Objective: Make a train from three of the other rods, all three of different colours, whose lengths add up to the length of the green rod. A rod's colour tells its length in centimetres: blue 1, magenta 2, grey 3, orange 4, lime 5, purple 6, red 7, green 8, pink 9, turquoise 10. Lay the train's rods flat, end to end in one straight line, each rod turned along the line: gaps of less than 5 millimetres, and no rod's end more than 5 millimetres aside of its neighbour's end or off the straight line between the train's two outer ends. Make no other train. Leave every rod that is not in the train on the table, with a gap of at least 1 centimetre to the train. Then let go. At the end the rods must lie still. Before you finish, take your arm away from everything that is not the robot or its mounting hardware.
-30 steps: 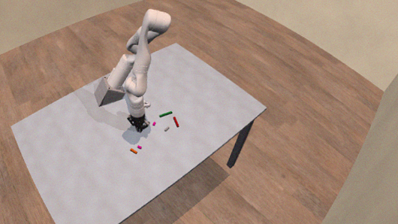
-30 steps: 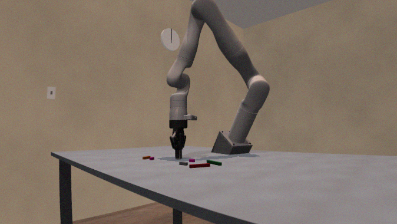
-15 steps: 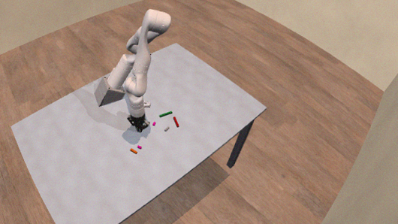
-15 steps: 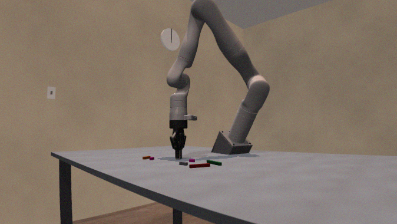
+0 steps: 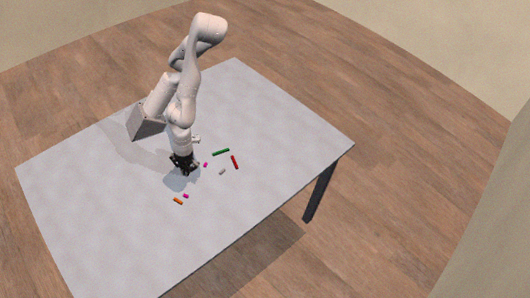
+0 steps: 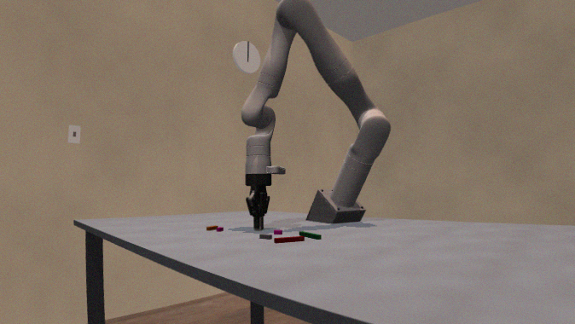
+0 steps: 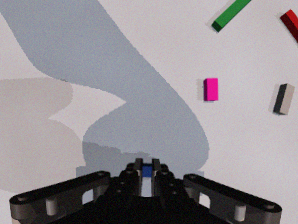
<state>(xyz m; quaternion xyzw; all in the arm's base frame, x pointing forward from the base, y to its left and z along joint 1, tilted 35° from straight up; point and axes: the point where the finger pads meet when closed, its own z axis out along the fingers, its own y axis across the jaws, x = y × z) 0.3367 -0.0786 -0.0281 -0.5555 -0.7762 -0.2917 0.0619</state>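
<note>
Right now my hand is 10 mm above the blue rod. The rest, counted from my hand: grey rod 120 mm to the left, 100 mm ahead, 10 mm below; green rod 190 mm to the left, 20 mm ahead, 10 mm below; orange rod 110 mm to the right, 80 mm ahead, 10 mm below.
</note>
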